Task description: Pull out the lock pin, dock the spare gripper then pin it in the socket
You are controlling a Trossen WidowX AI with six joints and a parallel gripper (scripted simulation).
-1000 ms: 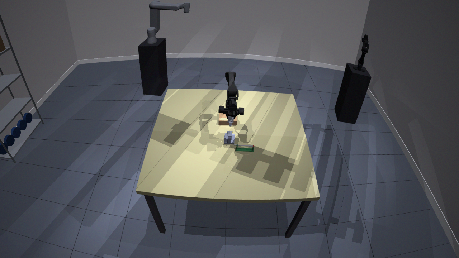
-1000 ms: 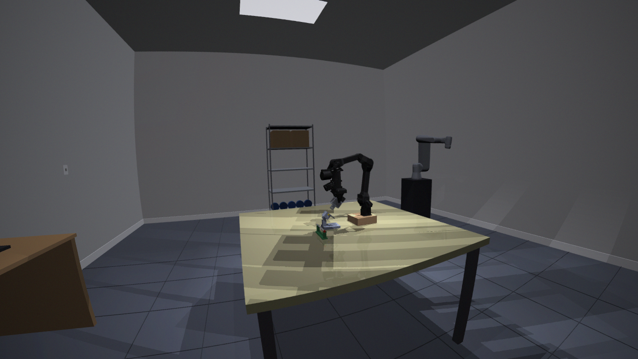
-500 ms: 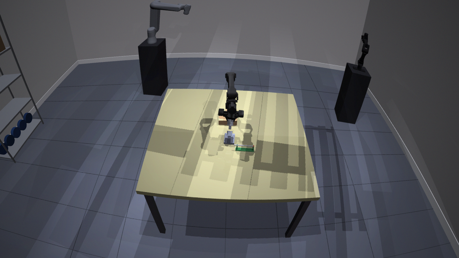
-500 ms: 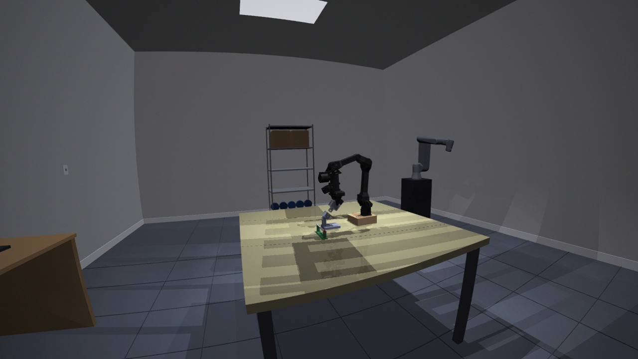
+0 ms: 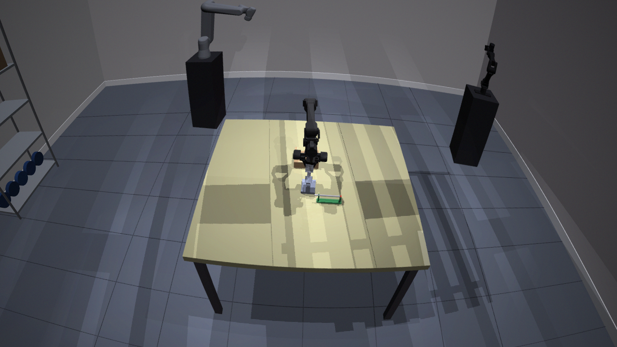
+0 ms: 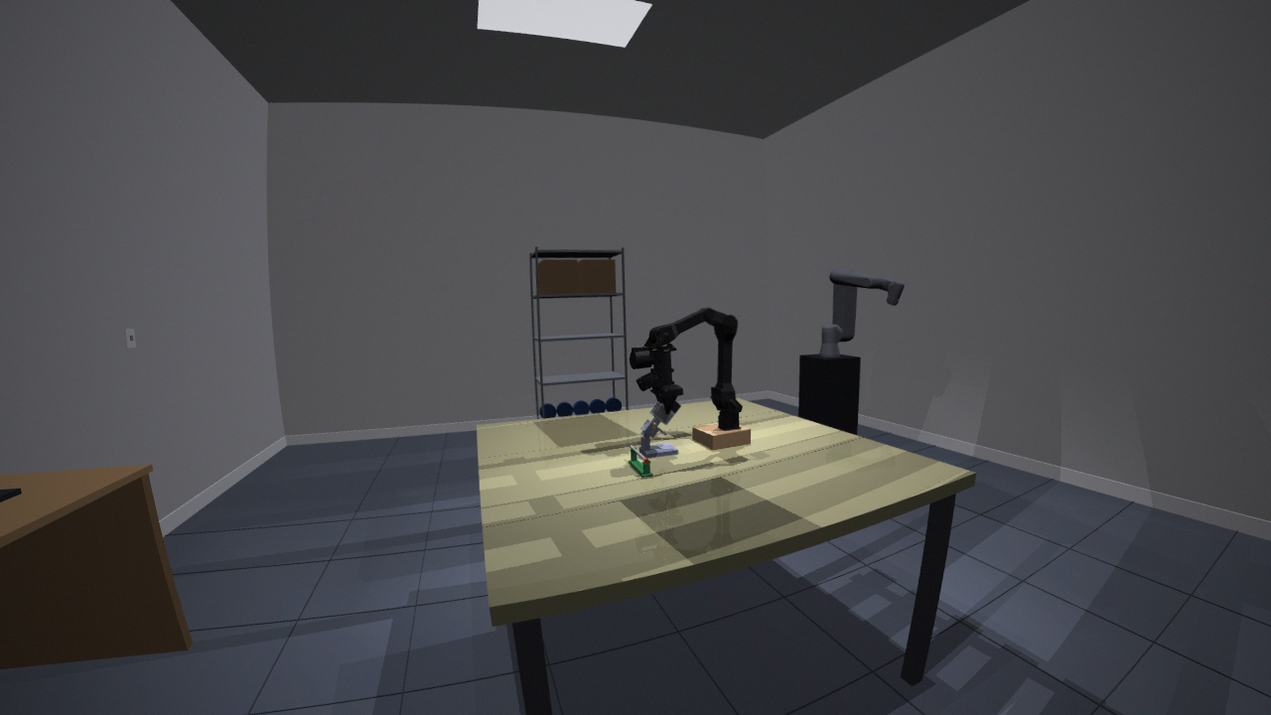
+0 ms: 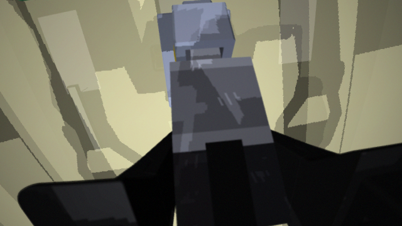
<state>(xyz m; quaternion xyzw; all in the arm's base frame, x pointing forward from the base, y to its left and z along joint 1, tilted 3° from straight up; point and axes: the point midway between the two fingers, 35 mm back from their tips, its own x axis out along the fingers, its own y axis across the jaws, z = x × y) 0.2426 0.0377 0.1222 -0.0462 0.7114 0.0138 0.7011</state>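
Now: gripper tip 120 mm short of the green rack, 130 mm to the right of it and 110 mm above it. Round my gripper tip: mount (40 mm ahead, 10 mm to the left, 80 mm below); spare gripper (10 mm ahead).
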